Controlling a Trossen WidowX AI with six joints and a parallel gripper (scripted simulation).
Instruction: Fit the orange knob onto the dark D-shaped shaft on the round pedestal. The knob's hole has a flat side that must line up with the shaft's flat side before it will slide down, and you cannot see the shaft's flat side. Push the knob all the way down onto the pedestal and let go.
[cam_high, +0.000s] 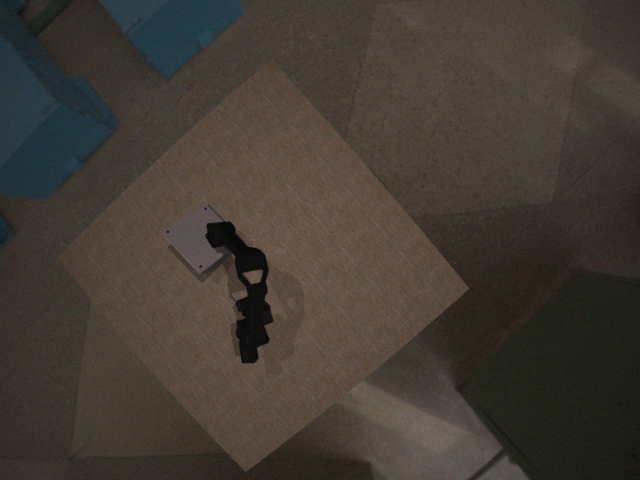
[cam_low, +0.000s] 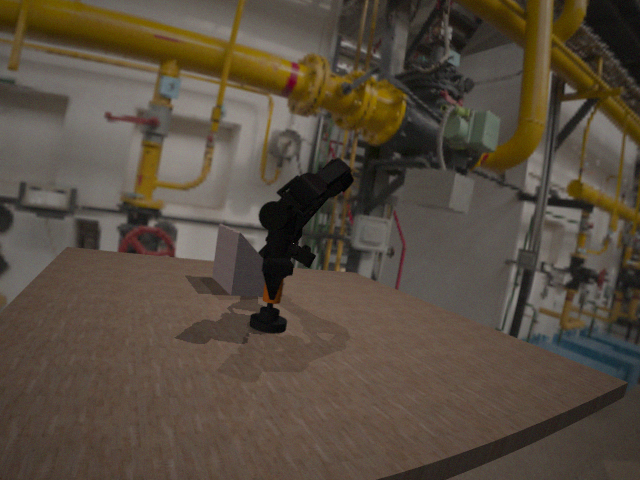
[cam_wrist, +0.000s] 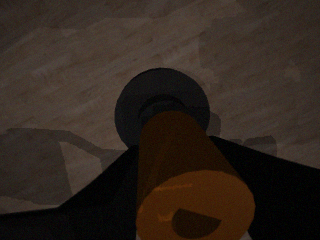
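Now: the orange knob 20 mm above my gripper tip. Also, from my gripper tip: dark round pedestal 40 mm below.
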